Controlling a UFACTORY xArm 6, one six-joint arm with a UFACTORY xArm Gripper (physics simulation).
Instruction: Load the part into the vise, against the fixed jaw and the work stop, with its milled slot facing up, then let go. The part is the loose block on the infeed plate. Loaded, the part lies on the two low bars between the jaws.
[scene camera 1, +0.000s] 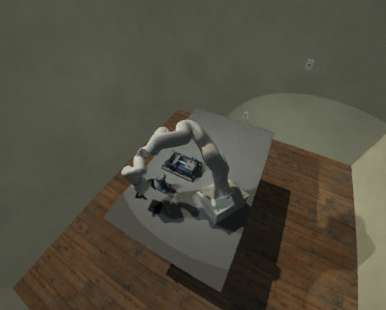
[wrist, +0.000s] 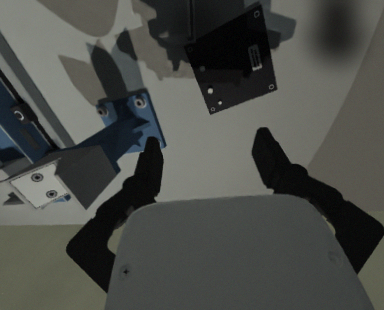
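Where they show: gripper, fingertip midpoint: (scene camera 1: 150, 193) (wrist: 206, 144); arm's base at its link origin: (scene camera 1: 222, 192).
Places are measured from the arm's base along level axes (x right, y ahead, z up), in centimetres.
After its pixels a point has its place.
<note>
My gripper (scene camera 1: 147, 189) @[x -18.9, y 47.3, z -2.4 cm] (wrist: 206, 144) @[x -18.9, y 47.3, z -2.4 cm] is open, with nothing between its fingers. It hangs above the table, beside the black infeed plate. The infeed plate (scene camera 1: 156, 206) @[x -22.7, y 42.1, z -12.0 cm] (wrist: 232, 65) @[x -23.0, y 42.4, z -12.1 cm] lies past the fingertips in the wrist view and has corner holes and small pins. A dark upright edge and shadow lie at its far side; I cannot make out the loose block or its slot there. The blue vise (scene camera 1: 182, 166) @[x 14.4, y 37.8, z -6.9 cm] (wrist: 30, 135) @[x 11.4, y 40.4, z -9.3 cm] stands farther back on the table in the scene view and is partly cut off at the left of the wrist view. Its bars and stop are too unclear to tell.
A blue stand (scene camera 1: 161, 183) @[x -7.5, y 45.0, z -4.6 cm] (wrist: 155, 117) @[x -10.4, y 45.3, z -12.3 cm] with a grey, metal-topped head stands between the vise and the infeed plate, close to my left finger in the wrist view. The robot's pale base block (scene camera 1: 220, 212) @[x -16.0, y -2.9, z 4.8 cm] sits near the table's right edge in the scene view.
</note>
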